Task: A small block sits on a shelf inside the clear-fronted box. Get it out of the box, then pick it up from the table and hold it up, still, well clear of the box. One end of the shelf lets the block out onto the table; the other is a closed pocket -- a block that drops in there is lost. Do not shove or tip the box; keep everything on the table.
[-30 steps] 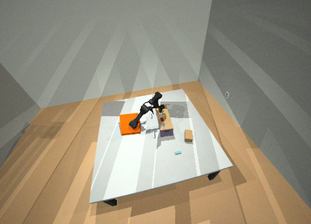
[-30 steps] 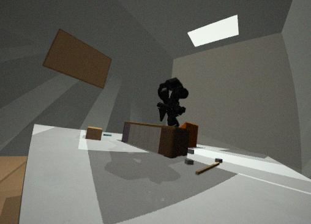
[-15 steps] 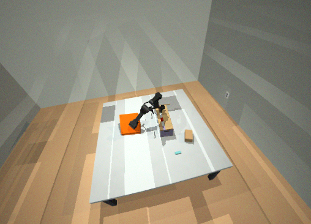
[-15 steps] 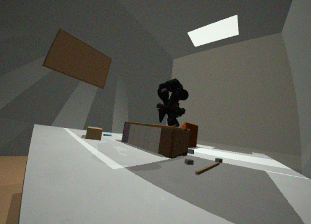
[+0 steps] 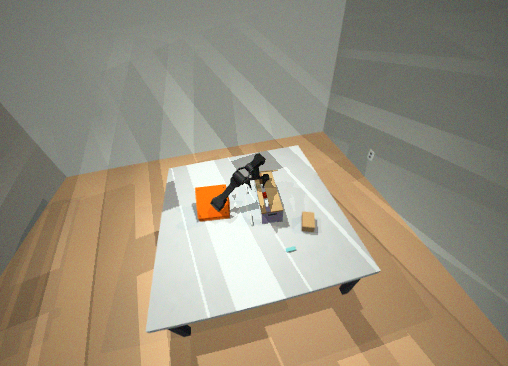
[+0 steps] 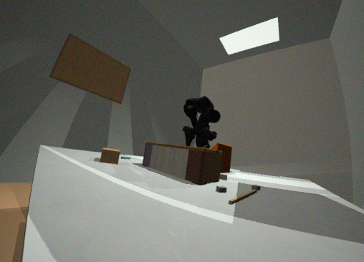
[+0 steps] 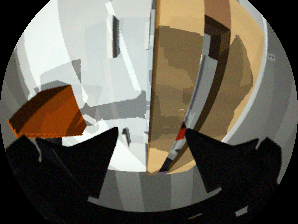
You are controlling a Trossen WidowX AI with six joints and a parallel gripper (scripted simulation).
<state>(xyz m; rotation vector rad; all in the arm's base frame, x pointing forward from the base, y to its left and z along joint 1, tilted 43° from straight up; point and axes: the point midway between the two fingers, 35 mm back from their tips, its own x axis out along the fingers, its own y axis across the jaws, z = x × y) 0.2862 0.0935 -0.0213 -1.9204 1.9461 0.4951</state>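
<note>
My gripper tip is 3 cm short of the box, 3 cm to the left of it and 6 cm above it. The rest, counted from my gripper tip: thin wooden stick 12 cm ahead, 31 cm to the left, 12 cm below; brown block 30 cm ahead, 27 cm to the right, 9 cm below; red block 4 cm ahead, 4 cm to the right, 4 cm below.
</note>
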